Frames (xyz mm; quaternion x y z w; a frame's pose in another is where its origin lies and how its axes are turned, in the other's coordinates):
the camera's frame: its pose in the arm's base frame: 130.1 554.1 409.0 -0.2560 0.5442 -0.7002 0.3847
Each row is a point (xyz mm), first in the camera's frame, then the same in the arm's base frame.
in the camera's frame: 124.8 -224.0 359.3
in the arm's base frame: 279.6 274.0 715.7
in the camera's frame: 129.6 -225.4 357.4
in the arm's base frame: 275.0 271.4 716.2
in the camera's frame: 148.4 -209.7 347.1
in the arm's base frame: 260.3 260.1 697.2
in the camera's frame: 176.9 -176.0 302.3
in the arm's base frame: 217.9 258.3 650.8
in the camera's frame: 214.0 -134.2 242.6
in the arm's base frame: 161.1 257.1 591.9
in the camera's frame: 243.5 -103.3 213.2
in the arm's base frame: 129.4 246.1 552.4
